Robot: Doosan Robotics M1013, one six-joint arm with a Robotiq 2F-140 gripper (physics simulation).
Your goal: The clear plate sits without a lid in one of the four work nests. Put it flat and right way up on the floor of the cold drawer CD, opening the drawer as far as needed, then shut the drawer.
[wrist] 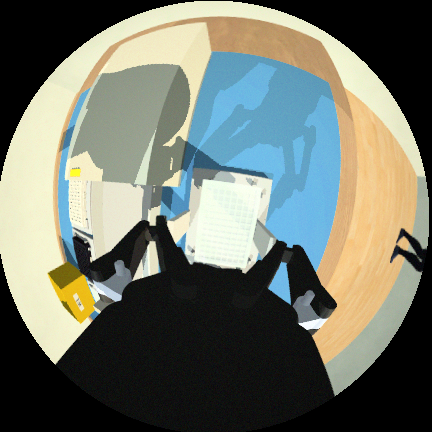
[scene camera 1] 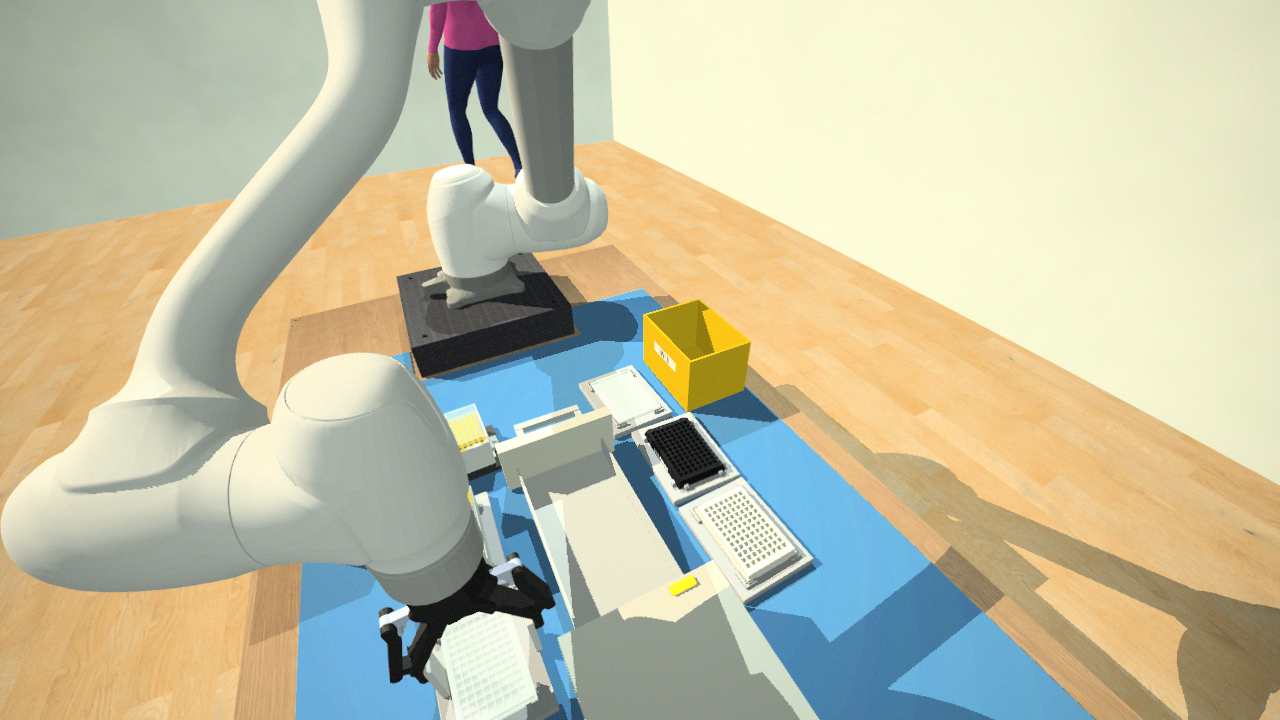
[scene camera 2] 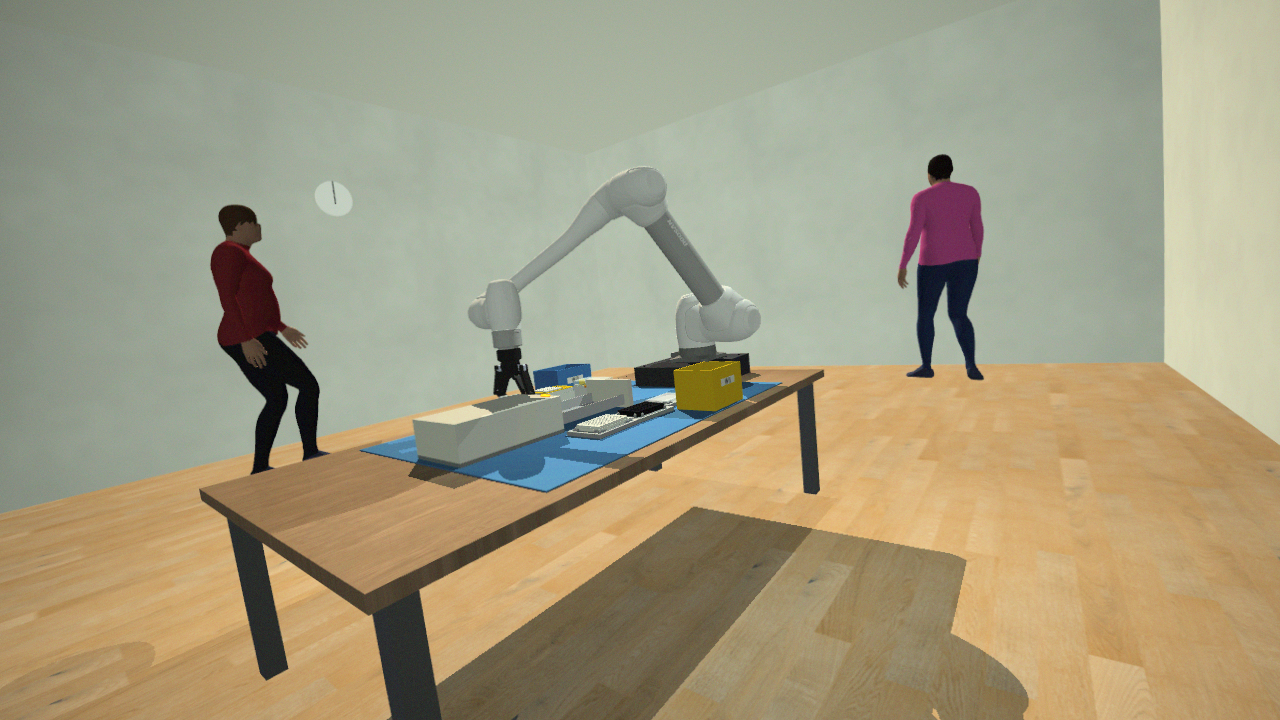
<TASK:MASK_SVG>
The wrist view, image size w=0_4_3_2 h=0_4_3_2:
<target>gripper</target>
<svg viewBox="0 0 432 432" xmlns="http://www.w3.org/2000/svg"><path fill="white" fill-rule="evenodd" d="M55 363L71 381L98 401L122 414L151 425L184 432L242 432L259 429L297 417L334 397L328 374L311 335L320 328L336 308L336 301L321 285L303 247L299 244L293 244L292 248L287 247L286 242L278 240L261 222L256 221L252 239L261 260L258 259L243 273L242 269L218 268L193 261L190 264L181 247L176 246L175 243L188 230L190 210L184 210L166 220L167 216L156 215L155 225L149 225L147 220L138 221L110 251L89 263L89 271L100 300L105 303L112 303L105 306ZM280 262L286 263L290 304L268 289ZM155 241L160 272L132 280L149 241Z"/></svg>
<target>clear plate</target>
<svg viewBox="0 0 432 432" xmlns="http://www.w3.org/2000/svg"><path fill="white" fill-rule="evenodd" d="M203 179L194 260L245 268L253 238L261 188Z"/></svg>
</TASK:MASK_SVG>
